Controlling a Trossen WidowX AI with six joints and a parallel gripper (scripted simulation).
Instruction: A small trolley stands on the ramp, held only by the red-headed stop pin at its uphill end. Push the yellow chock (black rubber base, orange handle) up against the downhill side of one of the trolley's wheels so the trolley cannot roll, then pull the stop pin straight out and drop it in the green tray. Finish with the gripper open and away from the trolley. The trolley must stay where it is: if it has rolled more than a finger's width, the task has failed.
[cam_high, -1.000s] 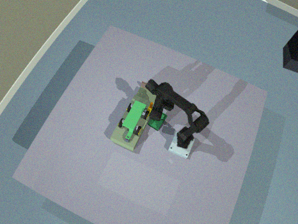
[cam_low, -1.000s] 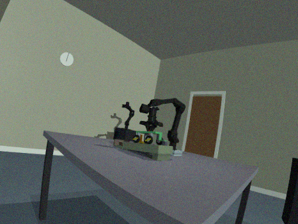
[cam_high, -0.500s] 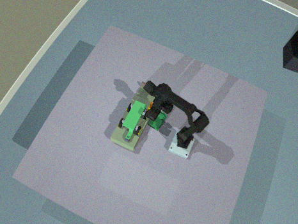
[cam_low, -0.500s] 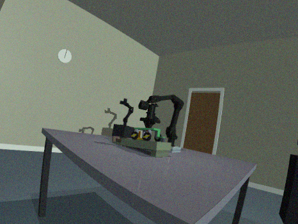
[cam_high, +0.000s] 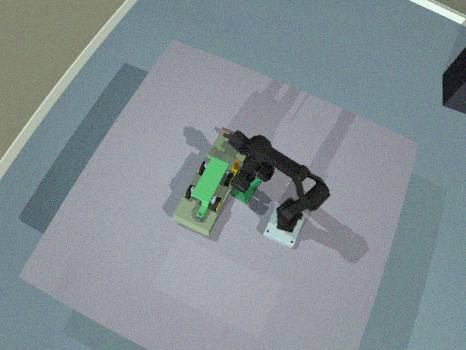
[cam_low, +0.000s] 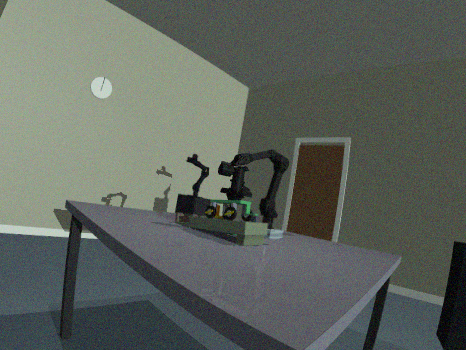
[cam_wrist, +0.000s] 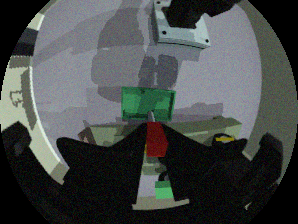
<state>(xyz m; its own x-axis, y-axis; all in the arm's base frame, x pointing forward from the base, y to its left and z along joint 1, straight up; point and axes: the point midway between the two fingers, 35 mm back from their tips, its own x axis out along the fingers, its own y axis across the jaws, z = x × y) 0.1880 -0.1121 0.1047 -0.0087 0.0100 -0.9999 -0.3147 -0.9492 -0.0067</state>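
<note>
The green tray is 12 cm below my gripper tip. The rest, counted from my gripper tip: trolley (14 cm ahead, 7 cm to the left); then red-headed stop pin (right at my gripper tip); then yellow chock (7 cm ahead, 2 cm to the right, 3 cm below).
</note>
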